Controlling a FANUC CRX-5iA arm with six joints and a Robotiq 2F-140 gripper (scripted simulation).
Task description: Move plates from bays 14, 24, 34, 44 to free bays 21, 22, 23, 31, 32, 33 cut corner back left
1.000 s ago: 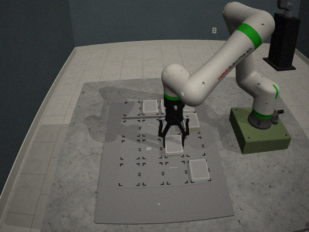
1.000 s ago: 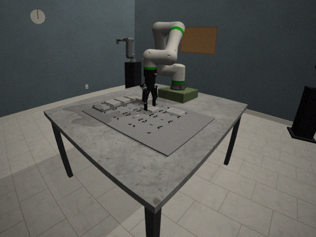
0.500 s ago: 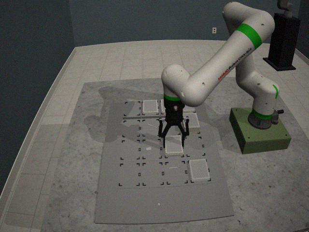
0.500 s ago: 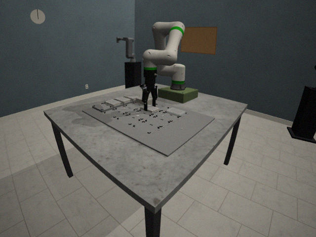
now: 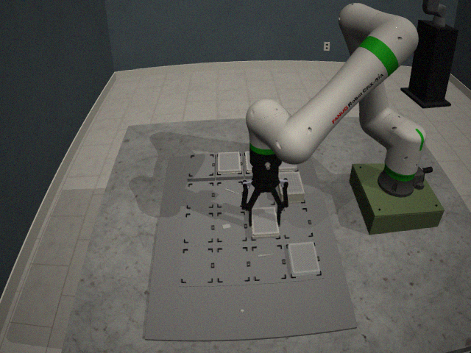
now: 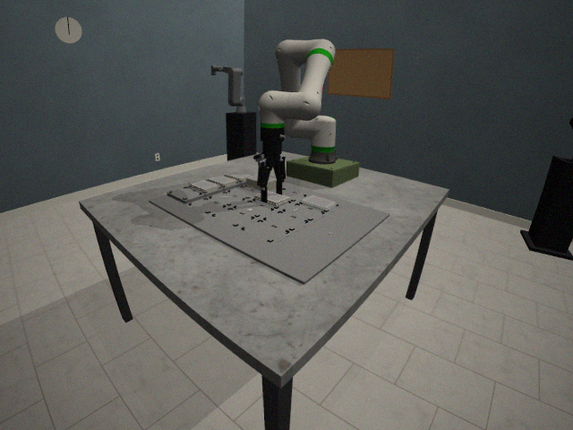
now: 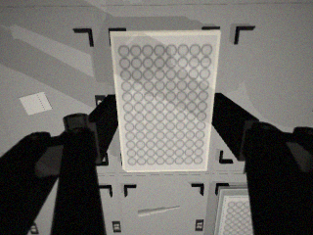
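Right now the white pointed piece is 13 cm to the left of my hand, 3 cm below it and 3 cm ahead of it. From my hand the other things lie so: sealed deep-well block (14 cm to the right, 14 cm behind, 2 cm below).
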